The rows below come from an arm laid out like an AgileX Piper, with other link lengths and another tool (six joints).
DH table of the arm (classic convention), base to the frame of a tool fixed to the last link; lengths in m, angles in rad. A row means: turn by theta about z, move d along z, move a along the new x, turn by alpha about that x. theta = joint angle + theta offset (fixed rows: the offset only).
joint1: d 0.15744  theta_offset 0  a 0  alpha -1.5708
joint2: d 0  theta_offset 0.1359  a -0.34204  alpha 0
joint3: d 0  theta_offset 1.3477  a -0.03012  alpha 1.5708
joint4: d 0.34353  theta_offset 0  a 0  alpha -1.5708
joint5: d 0  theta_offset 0  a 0  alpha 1.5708
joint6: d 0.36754  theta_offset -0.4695  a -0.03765  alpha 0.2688
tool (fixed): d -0.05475  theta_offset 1.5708  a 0  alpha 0
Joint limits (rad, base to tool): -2.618..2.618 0..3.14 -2.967..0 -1.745..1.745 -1.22..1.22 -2.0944..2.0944
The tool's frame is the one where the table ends.
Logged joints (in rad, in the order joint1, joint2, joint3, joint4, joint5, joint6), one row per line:
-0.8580 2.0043 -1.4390 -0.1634 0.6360 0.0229
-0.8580 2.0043 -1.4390 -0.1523 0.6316 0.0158
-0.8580 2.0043 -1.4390 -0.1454 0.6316 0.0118
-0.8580 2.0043 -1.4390 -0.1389 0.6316 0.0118
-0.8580 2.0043 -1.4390 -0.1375 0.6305 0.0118
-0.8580 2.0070 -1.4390 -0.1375 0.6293 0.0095
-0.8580 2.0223 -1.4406 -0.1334 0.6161 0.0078
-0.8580 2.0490 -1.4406 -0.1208 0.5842 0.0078
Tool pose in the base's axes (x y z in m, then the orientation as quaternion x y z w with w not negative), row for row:
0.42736 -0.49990 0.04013 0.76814 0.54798 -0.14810 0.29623
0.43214 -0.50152 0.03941 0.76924 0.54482 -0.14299 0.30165
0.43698 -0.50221 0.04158 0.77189 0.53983 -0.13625 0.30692
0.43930 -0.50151 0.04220 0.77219 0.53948 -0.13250 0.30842
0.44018 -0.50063 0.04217 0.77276 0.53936 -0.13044 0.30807
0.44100 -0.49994 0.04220 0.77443 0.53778 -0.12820 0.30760
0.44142 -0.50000 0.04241 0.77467 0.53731 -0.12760 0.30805
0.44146 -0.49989 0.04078 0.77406 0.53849 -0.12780 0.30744
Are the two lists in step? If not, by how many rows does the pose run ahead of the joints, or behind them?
The pose runs 2 rows behind the joints: the pose in row i belongs to the joints in row i - 2.
